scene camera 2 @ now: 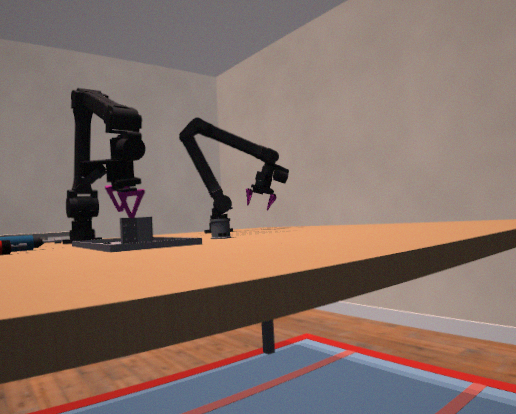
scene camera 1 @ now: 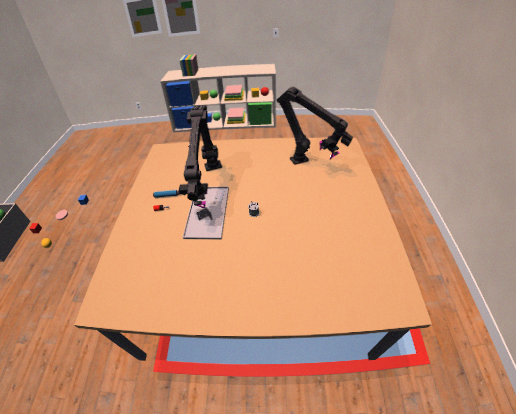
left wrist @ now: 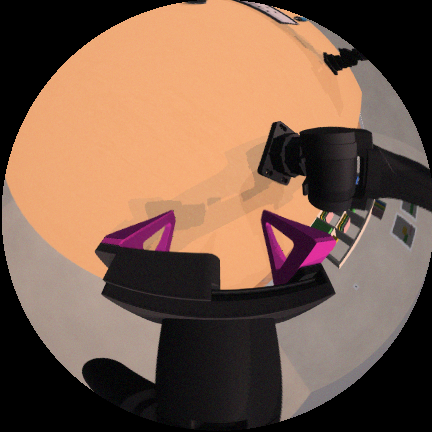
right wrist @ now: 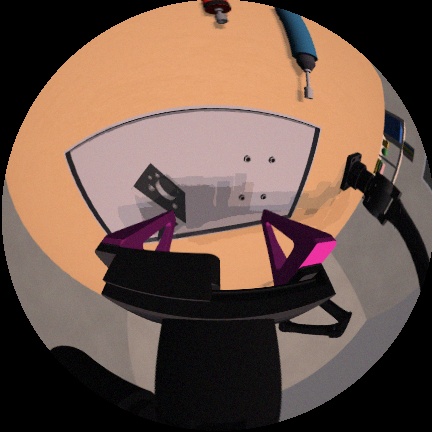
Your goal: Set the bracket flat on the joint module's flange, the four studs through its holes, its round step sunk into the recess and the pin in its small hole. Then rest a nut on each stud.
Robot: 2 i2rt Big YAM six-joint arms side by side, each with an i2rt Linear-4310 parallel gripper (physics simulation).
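Frame: origin at the left arm's base, x ahead, y left, z up, level; centimetres.
Where they show: left gripper, fingertip midpoint: (scene camera 2: 257, 208) (scene camera 1: 325, 154) (left wrist: 217, 214); right gripper, fingertip midpoint: (scene camera 2: 125, 214) (scene camera 1: 204, 201) (right wrist: 217, 214); left arm's base, origin of the base link: (scene camera 1: 299, 159) (left wrist: 279, 153); right arm's base, origin of the base link: (scene camera 1: 213, 166) (right wrist: 349, 170).
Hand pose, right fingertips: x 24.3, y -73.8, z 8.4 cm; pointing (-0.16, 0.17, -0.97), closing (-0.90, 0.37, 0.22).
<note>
Things, the pixels of their centre, and the offset from my right fingertips. Level surfaces: height alone.
- dark bracket, body centre: (right wrist: 154, 200) (scene camera 2: 135, 231) (scene camera 1: 204, 215) dy -2.8, dx +6.9, dz -4.5 cm
- pale tray, body centre: (right wrist: 202, 183) (scene camera 2: 129, 242) (scene camera 1: 207, 210) dy +0.0, dx +0.8, dz -7.6 cm
- joint module, body centre: (scene camera 2: 220, 226) (scene camera 1: 253, 208) dy +25.6, dx +12.6, dz -4.7 cm
- blue-handled tool, body centre: (scene camera 2: 16, 244) (scene camera 1: 170, 193) dy -19.4, dx -23.0, dz -6.4 cm
- red tool, body centre: (scene camera 2: 5, 247) (scene camera 1: 161, 207) dy -26.9, dx -12.6, dz -6.7 cm
- wooden table, its level: dz -8.4 cm
The dark bracket (scene camera 1: 203, 214) (scene camera 2: 136, 229) (right wrist: 161, 189) rests on the pale tray (scene camera 1: 202, 232) (scene camera 2: 185, 241) (right wrist: 95, 165), one plate upright with its holes showing in the right wrist view. Several nuts lie on the tray, among them one nut (right wrist: 247, 159) and another nut (right wrist: 272, 160). The joint module (scene camera 1: 254, 209) (scene camera 2: 220, 228) stands upright on the table, studs up, to the right of the tray in scene camera 1. My right gripper (scene camera 1: 201, 204) (right wrist: 217, 214) is open above the tray, near the bracket. My left gripper (scene camera 1: 328, 150) (scene camera 2: 260, 202) (left wrist: 217, 214) is open and empty above the table's far right part.
A blue-handled tool (scene camera 1: 165, 193) (right wrist: 299, 37) and a red tool (scene camera 1: 158, 207) (right wrist: 217, 7) lie left of the tray in scene camera 1. The wooden table (scene camera 1: 300, 280) carries both arm bases at its far side. A shelf unit (scene camera 1: 223, 71) stands behind it.
</note>
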